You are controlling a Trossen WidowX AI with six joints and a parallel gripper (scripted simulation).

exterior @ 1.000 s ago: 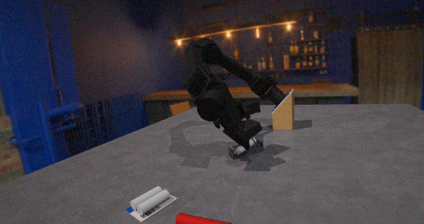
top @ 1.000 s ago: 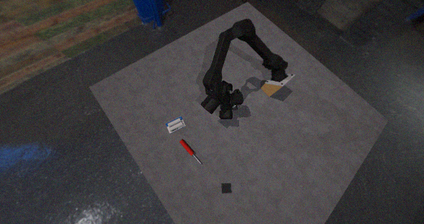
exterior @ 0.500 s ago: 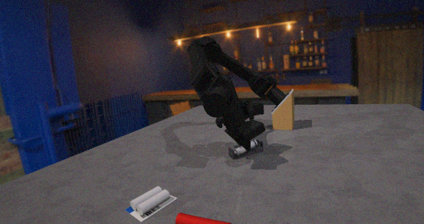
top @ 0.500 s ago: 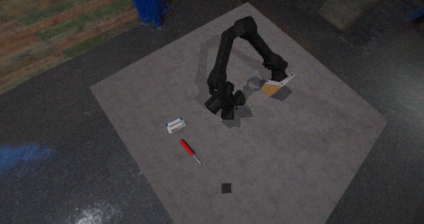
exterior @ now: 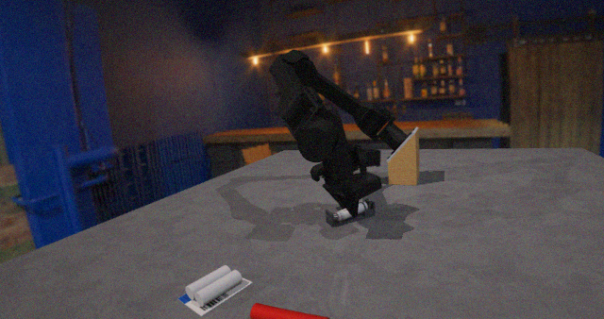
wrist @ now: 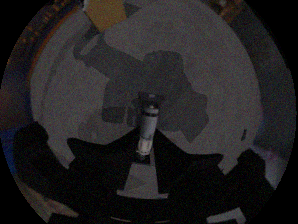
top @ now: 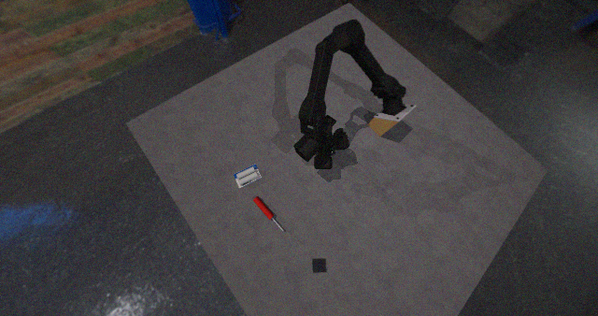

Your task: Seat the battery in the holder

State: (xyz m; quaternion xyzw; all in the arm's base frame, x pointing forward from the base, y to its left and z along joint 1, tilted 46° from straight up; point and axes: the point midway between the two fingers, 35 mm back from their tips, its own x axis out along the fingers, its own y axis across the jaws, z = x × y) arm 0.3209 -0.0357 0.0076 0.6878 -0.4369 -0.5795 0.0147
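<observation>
The battery is 10 mm above my gripper tip. Round my gripper tip: red screwdriver (300 mm ahead, 100 mm to the left); black square (320 mm to the left, 250 mm ahead, 10 mm below).
</observation>
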